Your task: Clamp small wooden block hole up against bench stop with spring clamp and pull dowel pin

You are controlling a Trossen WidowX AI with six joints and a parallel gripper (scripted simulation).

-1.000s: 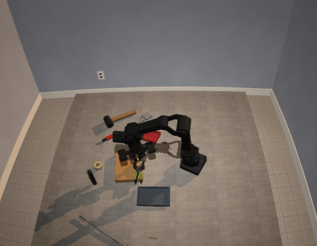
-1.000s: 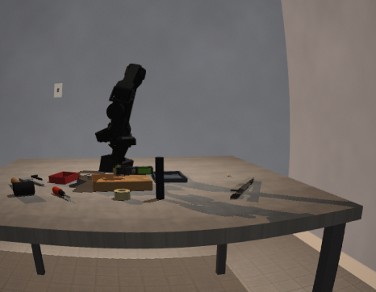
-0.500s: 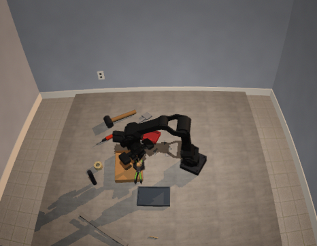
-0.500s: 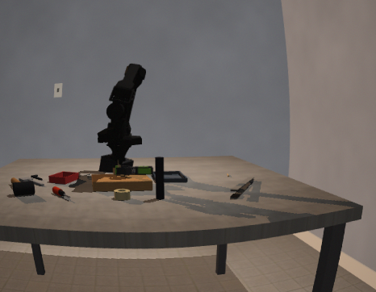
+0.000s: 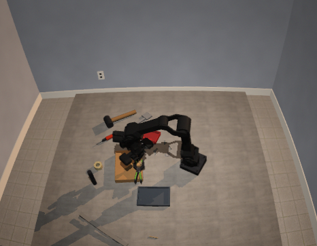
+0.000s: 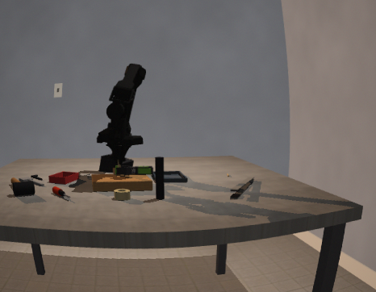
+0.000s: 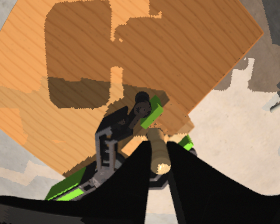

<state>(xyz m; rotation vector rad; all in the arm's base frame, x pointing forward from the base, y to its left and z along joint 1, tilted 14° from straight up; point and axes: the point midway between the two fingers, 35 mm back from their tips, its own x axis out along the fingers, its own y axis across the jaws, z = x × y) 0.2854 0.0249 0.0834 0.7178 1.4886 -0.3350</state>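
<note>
My hand is 4 cm above the dowel pin. From my hand the other things lie so: wooden board 9 cm below, 6 cm ahead, 1 cm to the left; bench stop 6 cm below, 1 cm to the right, 1 cm behind; small wooden block 6 cm below.
</note>
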